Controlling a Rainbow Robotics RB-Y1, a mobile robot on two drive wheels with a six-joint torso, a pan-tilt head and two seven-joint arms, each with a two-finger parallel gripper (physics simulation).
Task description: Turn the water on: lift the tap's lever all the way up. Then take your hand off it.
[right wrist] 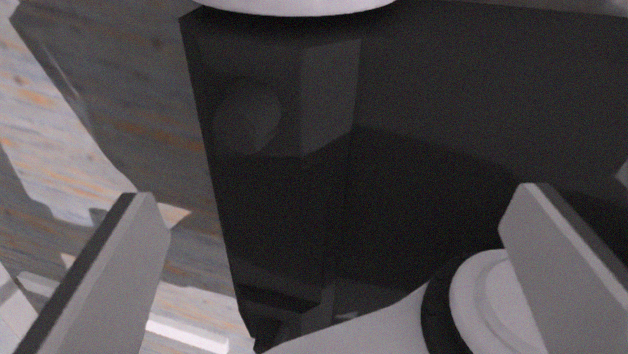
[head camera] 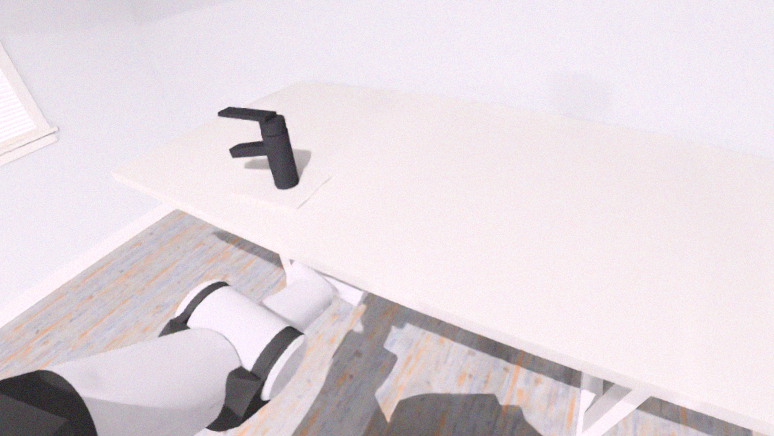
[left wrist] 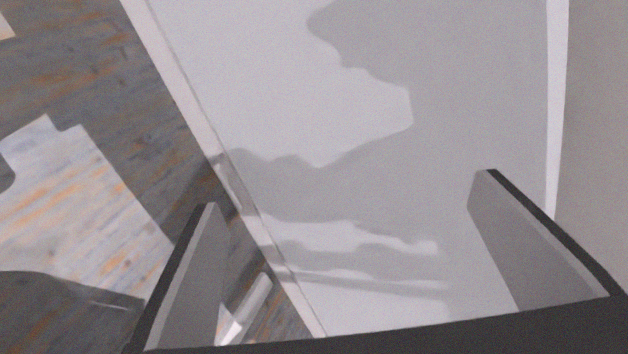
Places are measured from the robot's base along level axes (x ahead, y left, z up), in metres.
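Where they show: left gripper, fingertip midpoint: (left wrist: 347,204); right gripper, fingertip midpoint: (right wrist: 334,210).
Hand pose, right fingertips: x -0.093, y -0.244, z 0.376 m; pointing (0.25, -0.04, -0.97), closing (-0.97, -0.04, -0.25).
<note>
After its pixels a point has its place.
A black tap (head camera: 282,159) @[x 0.295, y 0.393, z 1.021 m] stands upright on a thin pale base plate (head camera: 297,200) @[x 0.266, y 0.356, z 0.957 m] near the left end of the table in the head view. Its flat lever (head camera: 243,113) @[x 0.306, y 0.469, z 1.099 m] points left from the top, about level in the picture, above the shorter spout (head camera: 248,149) @[x 0.301, y 0.477, z 1.028 m]. Nothing touches the lever. My left gripper (left wrist: 347,204) @[x 0.450, y 0.269, z 0.745 m] is open and empty. In the head view my left arm (head camera: 238,324) @[x -0.010, y 0.232, z 1.022 m] reaches to the table's front edge, below and apart from the tap; its fingers are hidden there. My right gripper (right wrist: 334,210) @[x -0.093, y -0.244, z 0.376 m] is open and empty, beside the robot's dark body. The tap does not show in either wrist view.
The long white table (head camera: 487,216) @[x 0.332, y 0.029, z 0.951 m] runs to the right, with its front edge above my left arm. White table legs (head camera: 614,411) @[x 0.407, y -0.473, z 0.265 m] stand beneath it. A pale wall (head camera: 433,43) @[x 0.979, y 0.292, z 1.104 m] rises behind. The robot's dark body (right wrist: 280,210) @[x -0.010, y -0.042, z 0.191 m] fills much of the right wrist view.
</note>
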